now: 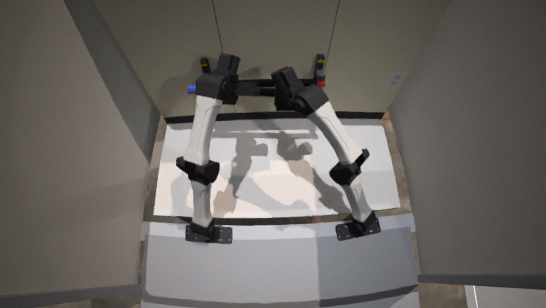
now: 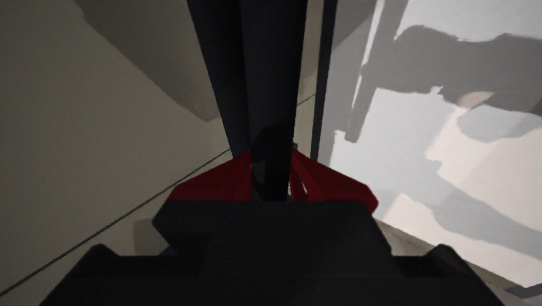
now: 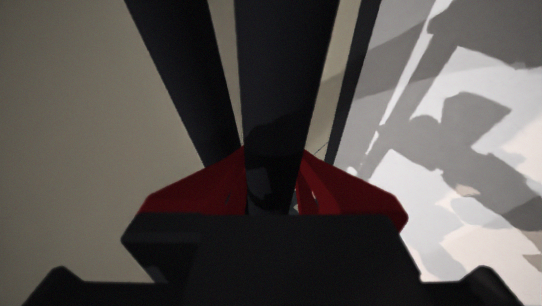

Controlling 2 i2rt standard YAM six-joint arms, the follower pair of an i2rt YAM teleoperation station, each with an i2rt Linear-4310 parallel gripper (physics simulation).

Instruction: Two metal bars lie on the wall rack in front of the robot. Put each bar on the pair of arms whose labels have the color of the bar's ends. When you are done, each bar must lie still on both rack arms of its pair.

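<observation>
The blue-ended bar runs roughly level through both grippers; its blue left end shows, its right end is hidden. My left gripper and right gripper are shut on it, red fingers on both sides. The red-ended bar is behind it, nearer the wall; its red right end shows at the right rack arm, its left end is hidden. Rack arms with yellow labels show on the wall; lower arms are hidden.
The wall carries two thin dark vertical lines and an outlet at the right. A dark baseboard runs below the bars. A white surface lies below, with shadows of arms and bars. Tall grey panels stand at both sides.
</observation>
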